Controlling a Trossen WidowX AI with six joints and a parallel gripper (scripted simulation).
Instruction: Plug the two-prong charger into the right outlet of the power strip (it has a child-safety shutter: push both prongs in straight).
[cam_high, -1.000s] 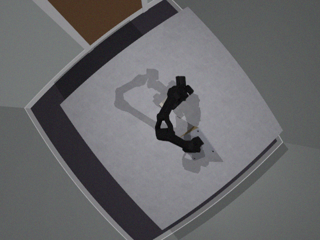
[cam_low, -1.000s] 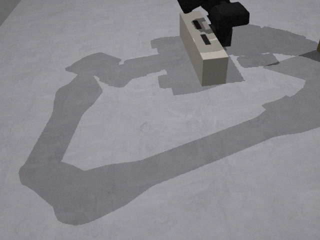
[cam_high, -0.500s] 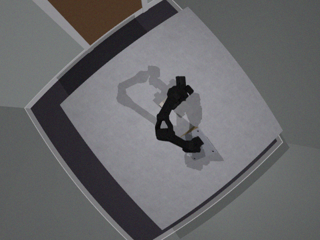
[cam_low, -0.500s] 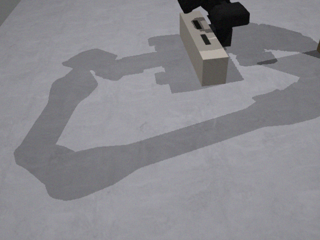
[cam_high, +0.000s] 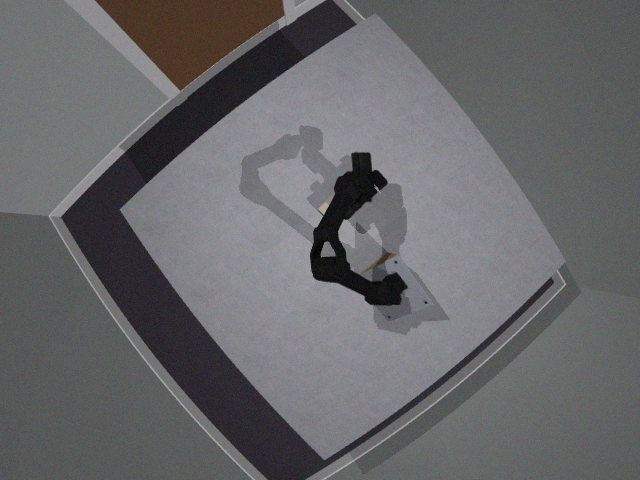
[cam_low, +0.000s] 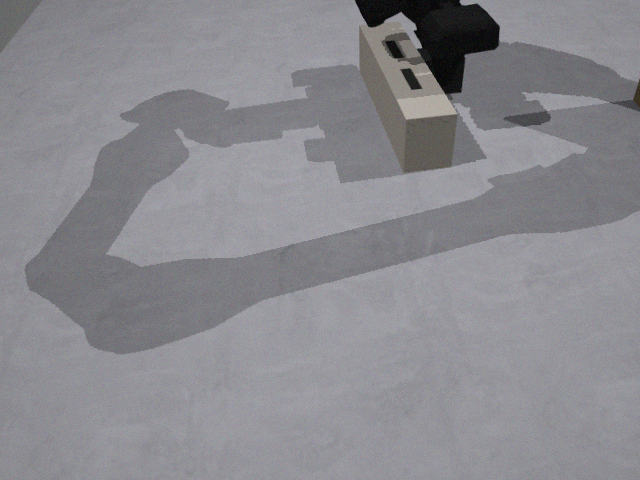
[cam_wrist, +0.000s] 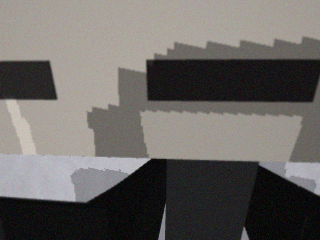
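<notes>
The two-prong charger lies 20 mm ahead of my gripper tip and 10 mm above it.
</notes>
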